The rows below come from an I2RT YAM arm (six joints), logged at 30 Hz.
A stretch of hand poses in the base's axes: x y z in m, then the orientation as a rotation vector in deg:
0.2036 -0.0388 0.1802 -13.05 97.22 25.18
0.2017 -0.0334 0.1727 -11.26 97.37 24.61
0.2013 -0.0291 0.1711 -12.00 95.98 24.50
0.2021 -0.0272 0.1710 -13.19 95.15 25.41
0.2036 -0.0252 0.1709 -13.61 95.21 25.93
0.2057 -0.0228 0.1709 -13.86 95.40 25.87
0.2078 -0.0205 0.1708 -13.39 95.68 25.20
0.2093 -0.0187 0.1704 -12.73 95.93 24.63
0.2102 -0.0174 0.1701 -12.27 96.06 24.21
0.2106 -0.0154 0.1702 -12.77 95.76 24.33
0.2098 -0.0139 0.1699 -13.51 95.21 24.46
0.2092 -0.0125 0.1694 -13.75 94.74 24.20
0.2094 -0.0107 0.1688 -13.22 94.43 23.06
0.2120 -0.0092 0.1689 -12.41 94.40 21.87
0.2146 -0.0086 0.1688 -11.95 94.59 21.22
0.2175 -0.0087 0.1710 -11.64 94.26 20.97
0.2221 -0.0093 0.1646 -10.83 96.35 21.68
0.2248 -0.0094 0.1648 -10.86 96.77 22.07
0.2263 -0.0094 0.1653 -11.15 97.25 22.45
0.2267 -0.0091 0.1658 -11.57 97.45 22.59
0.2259 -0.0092 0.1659 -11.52 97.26 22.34
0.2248 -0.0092 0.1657 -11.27 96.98 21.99
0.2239 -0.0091 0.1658 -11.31 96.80 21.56
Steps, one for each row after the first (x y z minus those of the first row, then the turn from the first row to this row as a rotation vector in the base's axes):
-0.0019 0.0054 -0.0075 0.61 0.24 -1.52
-0.0023 0.0097 -0.0091 0.44 -1.21 -1.12
-0.0015 0.0116 -0.0092 0.53 -1.97 0.19
0.0000 0.0136 -0.0093 0.61 -1.85 0.78
0.0021 0.0160 -0.0093 0.39 -1.71 0.91
0.0042 0.0183 -0.0094 0.17 -1.52 0.21
0.0057 0.0201 -0.0098 0.12 -1.31 -0.56
0.0066 0.0214 -0.0101 0.08 -1.22 -1.11
0.0070 0.0234 -0.0100 -0.06 -1.54 -0.71
0.0062 0.0249 -0.0103 -0.27 -2.13 -0.15
0.0056 0.0263 -0.0108 -0.47 -2.66 -0.15
0.0058 0.0281 -0.0114 -0.83 -3.12 -1.18
0.0084 0.0296 -0.0113 -1.13 -3.27 -2.42
0.0110 0.0302 -0.0114 -1.33 -3.15 -3.10
0.0139 0.0301 -0.0092 -1.24 -3.48 -3.46
0.0185 0.0295 -0.0156 -0.79 -1.23 -3.54
0.0212 0.0294 -0.0154 -0.65 -0.76 -3.28
0.0227 0.0294 -0.0149 -0.68 -0.26 -2.85
0.0231 0.0297 -0.0144 -0.87 -0.09 -2.49
0.0223 0.0296 -0.0143 -0.96 -0.32 -2.67
0.0212 0.0296 -0.0145 -0.98 -0.62 -3.05
0.0203 0.0297 -0.0144 -1.24 -0.88 -3.27

